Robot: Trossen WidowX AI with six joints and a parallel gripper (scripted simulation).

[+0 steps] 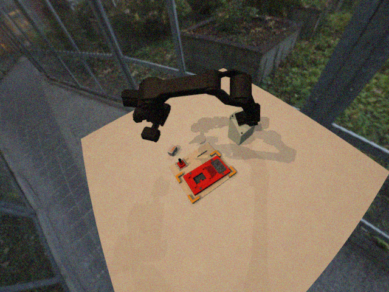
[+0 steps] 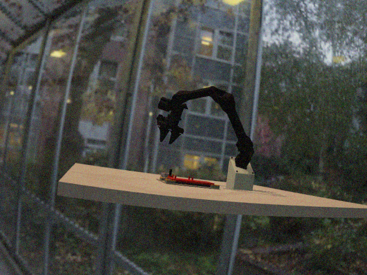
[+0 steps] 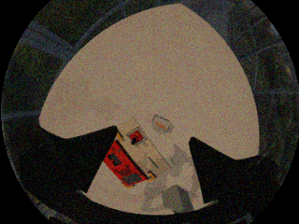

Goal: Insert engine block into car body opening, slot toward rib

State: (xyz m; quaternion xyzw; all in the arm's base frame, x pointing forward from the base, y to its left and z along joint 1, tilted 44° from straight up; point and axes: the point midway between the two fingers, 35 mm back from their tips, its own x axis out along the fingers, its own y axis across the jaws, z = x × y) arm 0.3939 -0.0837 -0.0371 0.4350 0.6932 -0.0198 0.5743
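My gripper tip is now 30 mm past the engine block, 10 mm to the left of it and 180 mm above it.
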